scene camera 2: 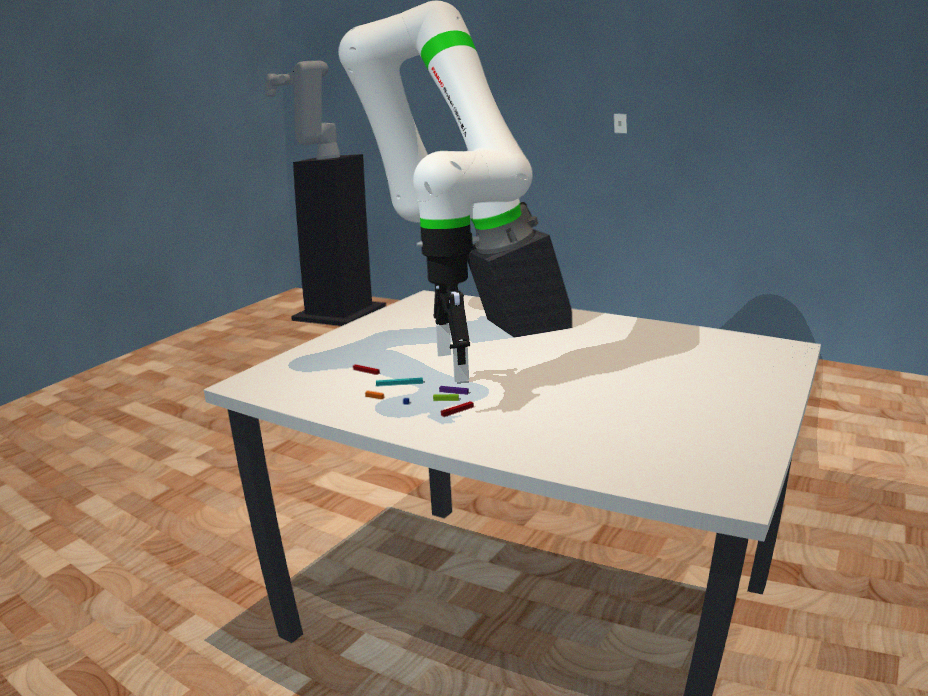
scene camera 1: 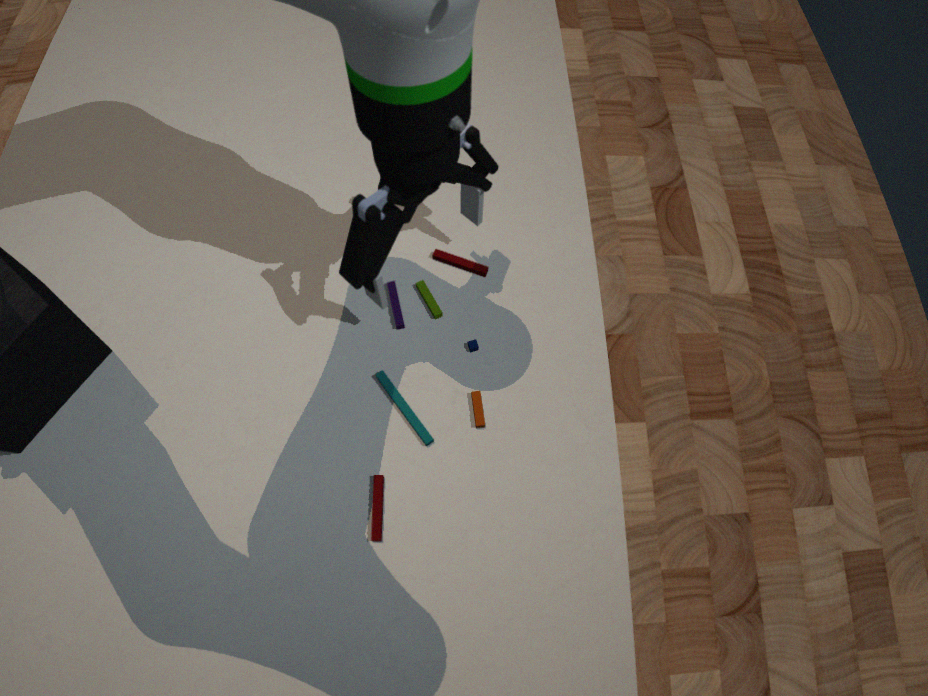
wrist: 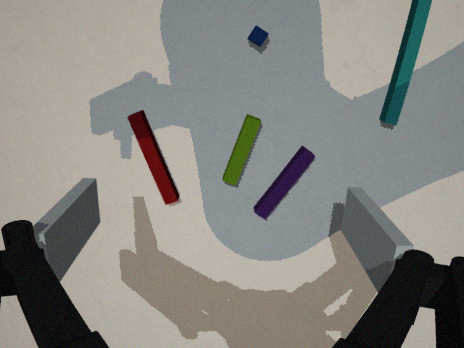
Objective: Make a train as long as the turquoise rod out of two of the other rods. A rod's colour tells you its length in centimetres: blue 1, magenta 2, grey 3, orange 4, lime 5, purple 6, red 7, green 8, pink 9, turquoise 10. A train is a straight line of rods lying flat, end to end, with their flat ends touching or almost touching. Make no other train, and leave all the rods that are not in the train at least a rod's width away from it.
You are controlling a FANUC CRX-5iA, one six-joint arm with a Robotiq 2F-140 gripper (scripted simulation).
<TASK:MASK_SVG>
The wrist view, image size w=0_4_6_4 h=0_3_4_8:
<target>my gripper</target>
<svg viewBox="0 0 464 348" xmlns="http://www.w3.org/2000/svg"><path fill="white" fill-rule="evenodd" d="M348 187L341 232L378 294L347 338L339 338L332 348L401 348L411 326L414 325L420 307L435 309L436 348L464 348L464 257L457 256L452 258L450 266L434 263L434 258L430 254L420 250L413 250L414 245L362 188ZM96 178L82 178L34 226L30 221L17 220L9 222L1 228L5 250L0 251L0 305L1 297L17 295L38 348L109 348L98 331L90 331L60 283L100 224Z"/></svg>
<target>purple rod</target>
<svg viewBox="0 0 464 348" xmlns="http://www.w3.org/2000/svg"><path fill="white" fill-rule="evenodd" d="M304 146L300 147L256 203L254 212L257 215L266 219L313 161L315 155Z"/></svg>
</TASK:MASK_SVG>
